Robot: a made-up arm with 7 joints. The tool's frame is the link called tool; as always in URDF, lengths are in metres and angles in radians. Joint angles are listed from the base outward.
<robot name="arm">
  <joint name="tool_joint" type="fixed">
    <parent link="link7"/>
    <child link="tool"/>
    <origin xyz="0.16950 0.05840 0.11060" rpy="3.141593 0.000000 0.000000"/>
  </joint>
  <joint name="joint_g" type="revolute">
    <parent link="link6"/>
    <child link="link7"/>
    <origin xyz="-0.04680 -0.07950 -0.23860" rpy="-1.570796 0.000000 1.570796"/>
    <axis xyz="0 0 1"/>
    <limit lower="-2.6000" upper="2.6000"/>
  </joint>
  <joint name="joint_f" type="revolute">
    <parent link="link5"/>
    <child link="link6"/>
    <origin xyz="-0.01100 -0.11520 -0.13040" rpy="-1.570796 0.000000 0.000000"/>
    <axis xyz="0 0 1"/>
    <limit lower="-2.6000" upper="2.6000"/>
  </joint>
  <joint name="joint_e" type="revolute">
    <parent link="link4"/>
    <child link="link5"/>
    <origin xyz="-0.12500 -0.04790 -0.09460" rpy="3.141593 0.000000 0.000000"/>
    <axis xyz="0 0 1"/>
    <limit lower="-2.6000" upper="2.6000"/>
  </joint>
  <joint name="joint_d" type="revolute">
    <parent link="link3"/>
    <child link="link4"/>
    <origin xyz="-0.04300 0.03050 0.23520" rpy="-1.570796 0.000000 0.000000"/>
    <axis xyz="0 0 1"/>
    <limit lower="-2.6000" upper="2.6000"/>
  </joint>
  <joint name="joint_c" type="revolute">
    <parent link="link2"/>
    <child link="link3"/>
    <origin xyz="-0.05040 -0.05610 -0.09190" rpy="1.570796 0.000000 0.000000"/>
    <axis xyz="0 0 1"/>
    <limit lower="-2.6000" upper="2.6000"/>
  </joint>
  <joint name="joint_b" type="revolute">
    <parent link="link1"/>
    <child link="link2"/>
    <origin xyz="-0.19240 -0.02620 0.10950" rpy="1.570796 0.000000 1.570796"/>
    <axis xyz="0 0 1"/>
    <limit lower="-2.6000" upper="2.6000"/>
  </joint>
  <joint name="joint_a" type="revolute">
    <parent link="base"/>
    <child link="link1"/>
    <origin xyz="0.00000 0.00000 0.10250" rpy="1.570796 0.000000 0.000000"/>
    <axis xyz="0 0 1"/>
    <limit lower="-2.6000" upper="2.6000"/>
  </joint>
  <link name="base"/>
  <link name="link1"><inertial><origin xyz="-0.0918 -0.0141 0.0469"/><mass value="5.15"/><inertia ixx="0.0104" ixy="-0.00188" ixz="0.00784" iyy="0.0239" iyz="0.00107" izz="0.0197"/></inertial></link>
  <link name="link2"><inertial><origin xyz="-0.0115 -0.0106 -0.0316"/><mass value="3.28"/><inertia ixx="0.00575" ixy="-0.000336" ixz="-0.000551" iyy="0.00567" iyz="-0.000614" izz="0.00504"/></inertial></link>
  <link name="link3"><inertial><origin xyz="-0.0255 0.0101 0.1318"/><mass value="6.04"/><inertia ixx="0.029" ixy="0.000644" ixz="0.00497" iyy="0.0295" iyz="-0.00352" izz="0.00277"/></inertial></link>
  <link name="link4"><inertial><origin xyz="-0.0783 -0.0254 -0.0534"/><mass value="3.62"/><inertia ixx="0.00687" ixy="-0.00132" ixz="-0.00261" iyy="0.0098" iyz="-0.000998" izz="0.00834"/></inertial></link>
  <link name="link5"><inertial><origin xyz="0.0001 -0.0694 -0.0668"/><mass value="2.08"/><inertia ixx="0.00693" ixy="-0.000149" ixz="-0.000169" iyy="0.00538" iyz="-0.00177" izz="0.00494"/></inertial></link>
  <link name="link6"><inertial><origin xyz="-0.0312 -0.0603 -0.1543"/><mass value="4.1"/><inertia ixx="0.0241" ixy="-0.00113" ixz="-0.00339" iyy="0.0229" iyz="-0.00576" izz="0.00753"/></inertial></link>
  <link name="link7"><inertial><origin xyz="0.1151 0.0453 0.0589"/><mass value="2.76"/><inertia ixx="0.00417" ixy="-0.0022" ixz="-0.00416" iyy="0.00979" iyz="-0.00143" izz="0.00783"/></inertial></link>
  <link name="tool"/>
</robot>
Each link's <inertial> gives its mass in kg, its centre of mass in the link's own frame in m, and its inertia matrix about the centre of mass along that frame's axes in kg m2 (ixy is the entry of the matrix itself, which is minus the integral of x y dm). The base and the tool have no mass. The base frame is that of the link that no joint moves.
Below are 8 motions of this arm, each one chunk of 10 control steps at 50 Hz.
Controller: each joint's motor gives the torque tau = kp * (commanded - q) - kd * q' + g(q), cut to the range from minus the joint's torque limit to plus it. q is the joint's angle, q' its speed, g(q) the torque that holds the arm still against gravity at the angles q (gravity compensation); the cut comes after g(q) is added. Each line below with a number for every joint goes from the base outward.
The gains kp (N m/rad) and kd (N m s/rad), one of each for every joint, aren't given. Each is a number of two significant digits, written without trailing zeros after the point. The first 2 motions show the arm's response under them.
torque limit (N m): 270 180 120 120 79 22 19
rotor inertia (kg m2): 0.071 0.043 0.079 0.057 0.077 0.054 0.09
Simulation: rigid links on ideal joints. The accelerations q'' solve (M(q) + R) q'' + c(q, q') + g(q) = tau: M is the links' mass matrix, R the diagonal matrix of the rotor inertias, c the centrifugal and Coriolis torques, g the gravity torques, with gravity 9.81 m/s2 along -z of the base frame. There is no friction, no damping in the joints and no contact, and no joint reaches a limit. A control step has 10 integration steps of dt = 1/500 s. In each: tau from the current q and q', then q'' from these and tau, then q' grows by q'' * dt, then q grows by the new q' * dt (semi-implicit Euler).
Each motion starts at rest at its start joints. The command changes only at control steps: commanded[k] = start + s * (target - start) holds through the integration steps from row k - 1 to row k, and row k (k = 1, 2, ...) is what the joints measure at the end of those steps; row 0 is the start. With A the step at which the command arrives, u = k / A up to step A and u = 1 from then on. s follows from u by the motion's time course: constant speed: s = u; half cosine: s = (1 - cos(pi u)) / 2; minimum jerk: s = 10 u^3 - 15 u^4 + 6 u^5; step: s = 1 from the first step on.
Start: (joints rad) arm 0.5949 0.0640 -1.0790 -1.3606 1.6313 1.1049 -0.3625
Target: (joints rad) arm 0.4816 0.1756 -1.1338 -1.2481 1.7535 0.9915 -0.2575
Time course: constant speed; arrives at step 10
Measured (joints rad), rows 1 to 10:
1: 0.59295 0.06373 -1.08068 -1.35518 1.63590 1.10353 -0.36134
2: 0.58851 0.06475 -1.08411 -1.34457 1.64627 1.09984 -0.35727
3: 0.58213 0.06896 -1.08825 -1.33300 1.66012 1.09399 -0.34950
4: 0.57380 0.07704 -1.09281 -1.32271 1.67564 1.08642 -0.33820
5: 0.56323 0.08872 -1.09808 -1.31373 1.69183 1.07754 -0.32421
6: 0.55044 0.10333 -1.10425 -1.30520 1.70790 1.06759 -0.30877
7: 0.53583 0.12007 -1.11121 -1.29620 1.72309 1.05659 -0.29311
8: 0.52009 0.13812 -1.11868 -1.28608 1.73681 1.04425 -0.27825
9: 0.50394 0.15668 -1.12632 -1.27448 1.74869 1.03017 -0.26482
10: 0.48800 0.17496 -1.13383 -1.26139 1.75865 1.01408 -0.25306
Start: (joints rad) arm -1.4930 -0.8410 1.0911 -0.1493 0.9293 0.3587 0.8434
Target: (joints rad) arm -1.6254 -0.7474 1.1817 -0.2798 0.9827 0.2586 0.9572
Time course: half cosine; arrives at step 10
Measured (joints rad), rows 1 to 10:
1: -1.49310 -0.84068 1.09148 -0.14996 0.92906 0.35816 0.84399
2: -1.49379 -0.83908 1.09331 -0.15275 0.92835 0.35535 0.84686
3: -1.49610 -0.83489 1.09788 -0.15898 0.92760 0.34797 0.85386
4: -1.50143 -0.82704 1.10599 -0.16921 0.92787 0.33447 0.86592
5: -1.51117 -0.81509 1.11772 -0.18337 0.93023 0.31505 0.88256
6: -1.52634 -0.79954 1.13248 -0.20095 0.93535 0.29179 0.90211
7: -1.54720 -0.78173 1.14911 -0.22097 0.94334 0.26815 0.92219
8: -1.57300 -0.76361 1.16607 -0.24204 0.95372 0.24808 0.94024
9: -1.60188 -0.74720 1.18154 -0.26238 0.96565 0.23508 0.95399
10: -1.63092 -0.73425 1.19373 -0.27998 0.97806 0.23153 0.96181
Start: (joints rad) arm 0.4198 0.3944 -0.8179 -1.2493 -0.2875 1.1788 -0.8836
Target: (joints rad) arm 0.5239 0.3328 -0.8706 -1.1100 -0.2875 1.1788 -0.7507
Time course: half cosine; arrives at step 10
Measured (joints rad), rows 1 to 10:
1: 0.41990 0.39408 -0.81841 -1.24869 -0.28703 1.17925 -0.88287
2: 0.42069 0.39270 -0.82054 -1.24609 -0.28499 1.18141 -0.87940
3: 0.42334 0.38952 -0.82509 -1.24033 -0.28061 1.18659 -0.87097
4: 0.42918 0.38403 -0.83197 -1.23108 -0.27410 1.19520 -0.85645
5: 0.43911 0.37599 -0.84044 -1.21861 -0.26652 1.20634 -0.83634
6: 0.45330 0.36559 -0.84942 -1.20349 -0.25937 1.21789 -0.81254
7: 0.47110 0.35361 -0.85784 -1.18642 -0.25424 1.22711 -0.78785
8: 0.49107 0.34131 -0.86484 -1.16820 -0.25256 1.23122 -0.76534
9: 0.51115 0.33024 -0.86977 -1.14967 -0.25541 1.22807 -0.74779
10: 0.52894 0.32195 -0.87208 -1.13181 -0.26339 1.21652 -0.73727

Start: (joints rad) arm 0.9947 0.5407 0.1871 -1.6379 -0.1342 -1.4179 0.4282
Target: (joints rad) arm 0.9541 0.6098 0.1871 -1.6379 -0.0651 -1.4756 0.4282
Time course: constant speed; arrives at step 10
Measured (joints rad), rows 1 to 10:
1: 0.99519 0.54318 0.18739 -1.63654 -0.13163 -1.41872 0.42805
2: 0.99502 0.54824 0.18736 -1.63364 -0.12669 -1.42160 0.42755
3: 0.99321 0.55485 0.18676 -1.63045 -0.12112 -1.42654 0.42686
4: 0.98968 0.56256 0.18598 -1.62803 -0.11572 -1.43269 0.42642
5: 0.98475 0.57110 0.18546 -1.62685 -0.11046 -1.43898 0.42660
6: 0.97878 0.58006 0.18541 -1.62686 -0.10502 -1.44474 0.42757
7: 0.97223 0.58903 0.18581 -1.62780 -0.09910 -1.44979 0.42912
8: 0.96554 0.59769 0.18649 -1.62935 -0.09253 -1.45444 0.43082
9: 0.95912 0.60582 0.18726 -1.63124 -0.08528 -1.45922 0.43222
10: 0.95329 0.61333 0.18791 -1.63322 -0.07744 -1.46466 0.43297

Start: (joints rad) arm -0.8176 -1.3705 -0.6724 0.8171 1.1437 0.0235 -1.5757
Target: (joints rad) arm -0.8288 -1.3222 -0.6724 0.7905 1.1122 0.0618 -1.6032
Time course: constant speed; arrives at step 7
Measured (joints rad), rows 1 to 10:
1: -0.81786 -1.36896 -0.67184 0.81410 1.14131 0.02415 -1.57628
2: -0.81859 -1.36498 -0.67132 0.80910 1.13666 0.02642 -1.57818
3: -0.81981 -1.35865 -0.67129 0.80455 1.13131 0.03058 -1.58155
4: -0.82142 -1.35034 -0.67158 0.80122 1.12608 0.03627 -1.58609
5: -0.82328 -1.34069 -0.67192 0.79878 1.12124 0.04295 -1.59136
6: -0.82525 -1.33054 -0.67227 0.79658 1.11689 0.05011 -1.59683
7: -0.82722 -1.32070 -0.67266 0.79406 1.11298 0.05736 -1.60207
8: -0.82888 -1.31330 -0.67363 0.79386 1.11184 0.06378 -1.60621
9: -0.83001 -1.30953 -0.67447 0.79490 1.11316 0.06826 -1.60841
10: -0.83058 -1.30928 -0.67457 0.79488 1.11519 0.07050 -1.60859

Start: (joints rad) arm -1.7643 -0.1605 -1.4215 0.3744 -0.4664 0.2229 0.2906
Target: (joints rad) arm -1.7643 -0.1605 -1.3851 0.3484 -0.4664 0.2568 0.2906
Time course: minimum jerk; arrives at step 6
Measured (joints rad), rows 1 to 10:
1: -1.76423 -0.16036 -1.42132 0.37422 -0.46654 0.22292 0.29046
2: -1.76384 -0.15950 -1.42015 0.37305 -0.46737 0.22310 0.28960
3: -1.76297 -0.15751 -1.41699 0.37010 -0.46933 0.22380 0.28754
4: -1.76194 -0.15498 -1.41171 0.36557 -0.47196 0.22562 0.28477
5: -1.76144 -0.15337 -1.40529 0.36078 -0.47402 0.22913 0.28264
6: -1.76189 -0.15384 -1.39893 0.35711 -0.47445 0.23457 0.28239
7: -1.76300 -0.15616 -1.39300 0.35472 -0.47326 0.24165 0.28408
8: -1.76412 -0.15914 -1.38713 0.35284 -0.47128 0.24966 0.28687
9: -1.76490 -0.16184 -1.38121 0.35080 -0.46918 0.25774 0.28994
10: -1.76537 -0.16395 -1.37561 0.34849 -0.46722 0.26513 0.29286

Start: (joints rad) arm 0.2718 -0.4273 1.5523 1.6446 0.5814 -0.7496 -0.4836
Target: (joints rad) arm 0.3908 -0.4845 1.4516 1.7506 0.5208 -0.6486 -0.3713
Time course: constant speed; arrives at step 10
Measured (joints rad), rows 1 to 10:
1: 0.27186 -0.42763 1.55086 1.64636 0.58183 -0.74675 -0.48083
2: 0.27264 -0.42866 1.54703 1.65056 0.58215 -0.73818 -0.47264
3: 0.27504 -0.43065 1.54141 1.65656 0.58132 -0.72393 -0.45929
4: 0.27971 -0.43386 1.53493 1.66397 0.57869 -0.70574 -0.44268
5: 0.28689 -0.43842 1.52805 1.67279 0.57408 -0.68591 -0.42510
6: 0.29654 -0.44420 1.52056 1.68310 0.56763 -0.66655 -0.40840
7: 0.30845 -0.45089 1.51190 1.69480 0.55961 -0.64922 -0.39358
8: 0.32236 -0.45811 1.50154 1.70765 0.55037 -0.63495 -0.38094
9: 0.33800 -0.46560 1.48926 1.72134 0.54035 -0.62420 -0.37024
10: 0.35506 -0.47327 1.47527 1.73557 0.52994 -0.61692 -0.36100

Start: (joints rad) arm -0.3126 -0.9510 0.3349 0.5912 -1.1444 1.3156 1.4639
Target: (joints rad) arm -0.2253 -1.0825 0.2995 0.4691 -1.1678 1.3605 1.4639
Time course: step
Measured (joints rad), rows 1 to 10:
1: -0.30615 -0.95671 0.34393 0.57334 -1.16553 1.31387 1.46473
2: -0.29249 -0.97806 0.36216 0.55808 -1.19090 1.30276 1.46446
3: -0.27596 -1.01010 0.37956 0.55035 -1.20910 1.27884 1.46183
4: -0.25957 -1.04368 0.38810 0.54173 -1.22107 1.24685 1.45688
5: -0.24541 -1.07203 0.38340 0.52914 -1.22663 1.21827 1.45051
6: -0.23436 -1.09210 0.36562 0.51385 -1.22534 1.20618 1.44419
7: -0.22597 -1.10390 0.33866 0.49784 -1.21785 1.21896 1.43946
8: -0.21904 -1.10922 0.30812 0.48223 -1.20562 1.25697 1.43776
9: -0.21241 -1.11043 0.27897 0.46739 -1.19034 1.31331 1.44020
10: -0.20553 -1.10969 0.25417 0.45348 -1.17368 1.37716 1.44720

